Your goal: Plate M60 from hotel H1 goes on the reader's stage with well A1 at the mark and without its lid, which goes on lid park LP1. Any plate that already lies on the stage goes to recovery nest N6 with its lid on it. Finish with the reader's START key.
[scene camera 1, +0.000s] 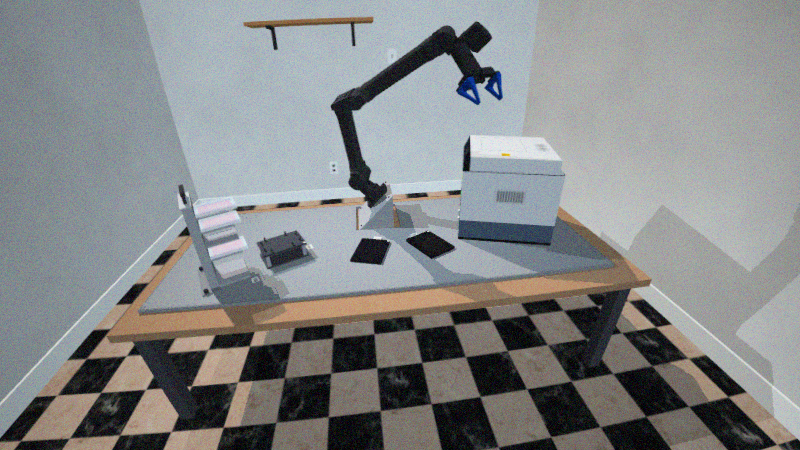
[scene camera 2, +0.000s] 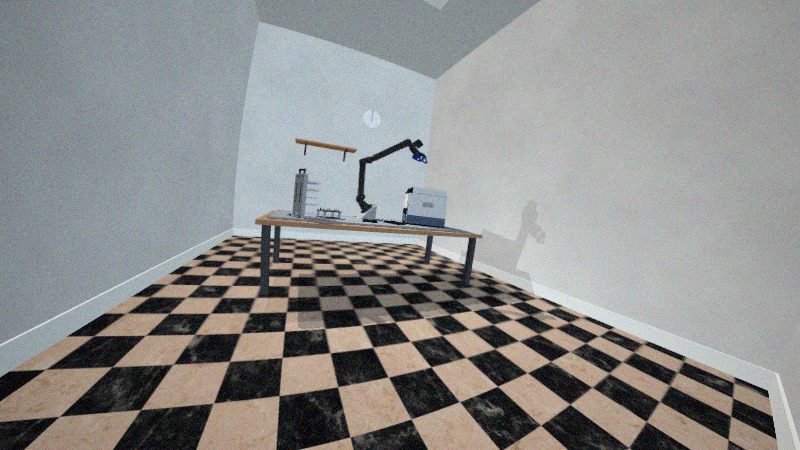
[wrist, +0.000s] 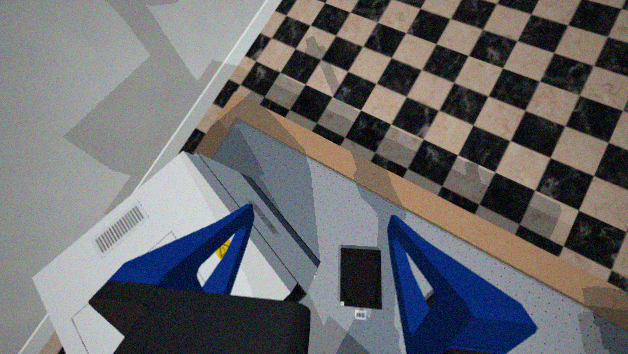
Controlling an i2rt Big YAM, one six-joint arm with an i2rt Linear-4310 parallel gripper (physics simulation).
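Seen in the pictures: gripper, fingertip midpoint: (scene camera 1: 490,101) (scene camera 2: 423,162) (wrist: 319,215); arm's base, origin of the base link: (scene camera 1: 378,196) (scene camera 2: 366,209).
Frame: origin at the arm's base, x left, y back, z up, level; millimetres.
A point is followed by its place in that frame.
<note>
My gripper (scene camera 1: 489,101) {x 338, y -440, z 475 mm} (scene camera 2: 420,161) {x 338, y -440, z 475 mm} (wrist: 319,215) {x 338, y -440, z 475 mm} is open and empty, high above the table beside the reader's top. The white and blue reader (scene camera 1: 511,201) {x 494, y -358, z 94 mm} (scene camera 2: 426,208) {x 477, y -352, z 77 mm} (wrist: 165,200) {x 616, y -312, z 263 mm} stands at the right; its stage and START key do not show. Nest N6 (scene camera 1: 430,244) {x 183, y -342, z -78 mm} (wrist: 360,277) {x 185, y -327, z -78 mm} is a flat black pad beside the reader, with no plate seen on it. The hotel (scene camera 1: 198,240) {x -605, y -492, z 105 mm} (scene camera 2: 300,193) {x -635, y -470, z 81 mm} stands at the left, holding pinkish plates, among them a top plate (scene camera 1: 215,207) {x -555, y -419, z 183 mm} and a lower plate (scene camera 1: 227,247) {x -561, y -410, z 23 mm}. Their names are unreadable, so I cannot tell which is M60.
A second black pad (scene camera 1: 370,250) {x -58, y -344, z -81 mm} lies left of N6. A raised dark stand (scene camera 1: 285,246) {x -378, y -344, z -31 mm} (scene camera 2: 328,213) is between it and the hotel. I cannot tell which is LP1. The arm's base (scene camera 1: 380,215) {x -1, y -140, z -32 mm} is at the table's rear. A wall shelf (scene camera 1: 307,22) (scene camera 2: 325,146) hangs behind.
</note>
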